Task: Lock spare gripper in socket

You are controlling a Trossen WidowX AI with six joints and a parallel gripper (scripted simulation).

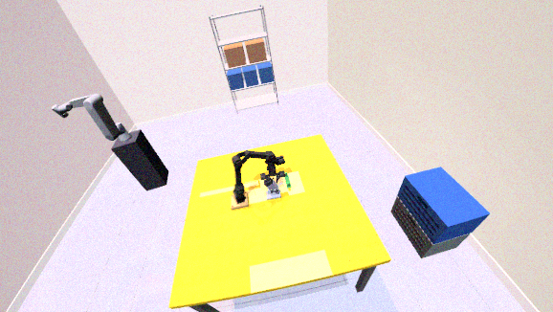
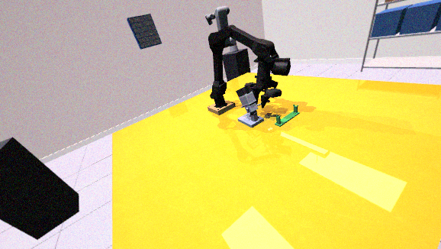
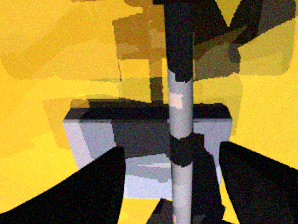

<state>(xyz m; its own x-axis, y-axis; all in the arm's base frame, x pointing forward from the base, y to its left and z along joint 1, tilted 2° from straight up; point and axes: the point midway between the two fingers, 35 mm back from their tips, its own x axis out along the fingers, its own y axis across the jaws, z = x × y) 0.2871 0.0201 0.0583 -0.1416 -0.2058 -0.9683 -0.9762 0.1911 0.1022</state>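
Now: gripper tip 50 mm to the left of the mount, 20 mm past it and 10 mm above it. Round my gripper tip: spare gripper: 60 mm above, 50 mm to the right, 30 mm behind; then green cradle: 120 mm ahead, 40 mm to the left, 40 mm below.
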